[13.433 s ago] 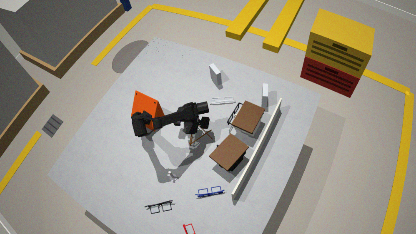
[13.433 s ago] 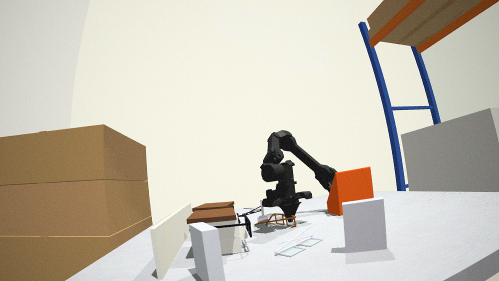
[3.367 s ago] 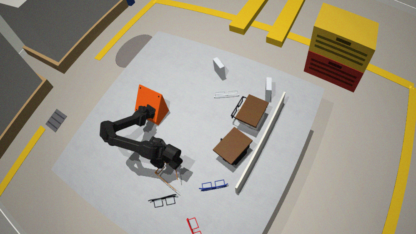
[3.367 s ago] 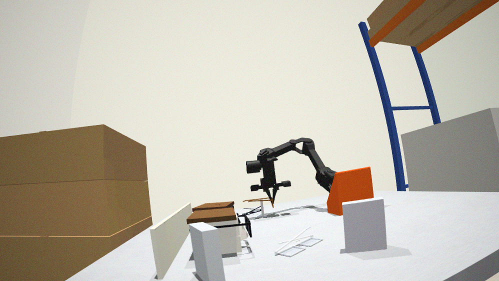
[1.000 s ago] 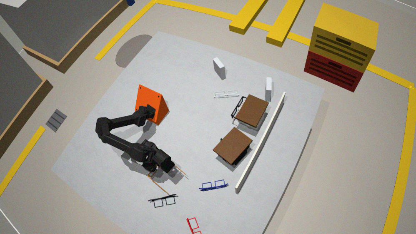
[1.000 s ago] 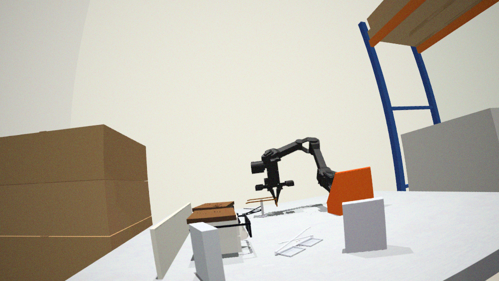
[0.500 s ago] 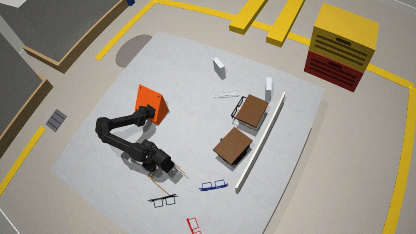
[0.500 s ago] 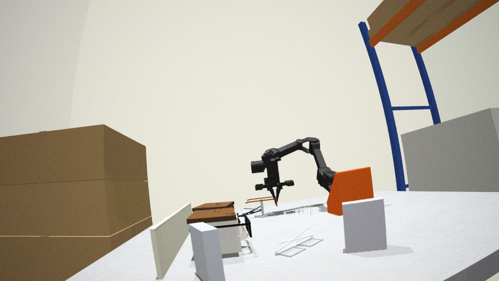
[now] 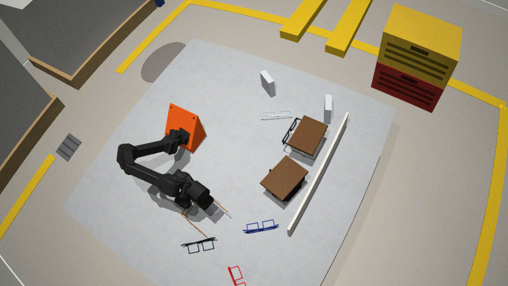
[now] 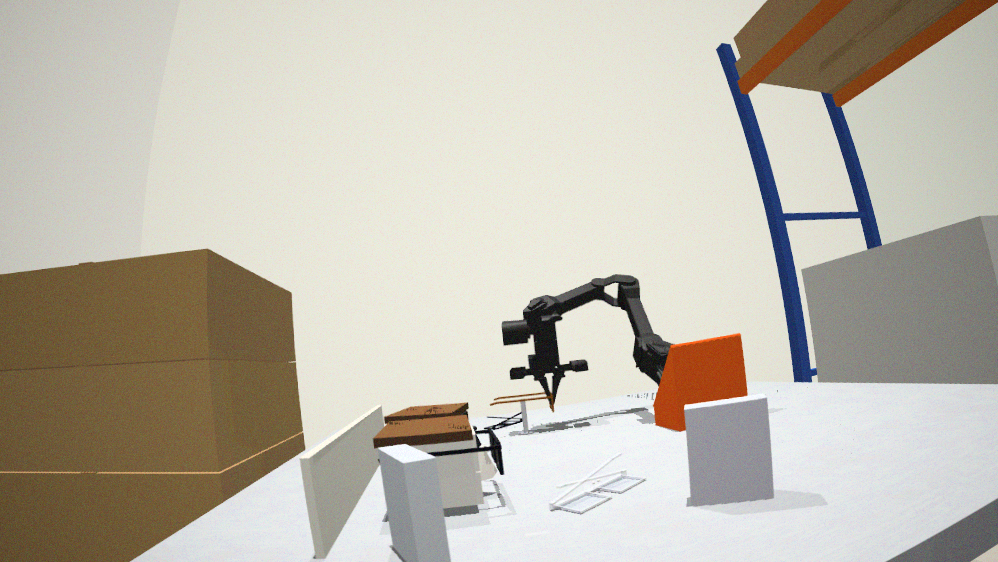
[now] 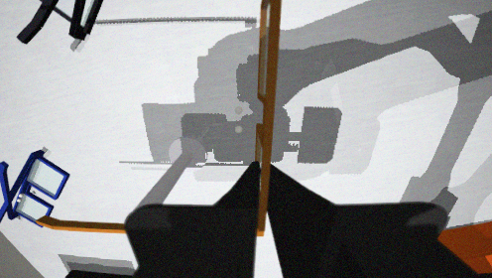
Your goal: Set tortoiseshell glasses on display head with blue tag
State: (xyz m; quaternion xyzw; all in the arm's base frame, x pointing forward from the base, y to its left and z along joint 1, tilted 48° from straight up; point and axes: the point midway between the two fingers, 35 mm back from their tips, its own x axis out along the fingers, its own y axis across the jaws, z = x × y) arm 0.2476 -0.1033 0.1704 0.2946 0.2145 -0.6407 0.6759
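Now: gripper tip 70 mm short of the small white peg, 40 mm above it and 10 mm to the right of it. Also, from my gripper tip: cream wall panel: 380 mm to the left, 370 mm ahead, 10 mm below.
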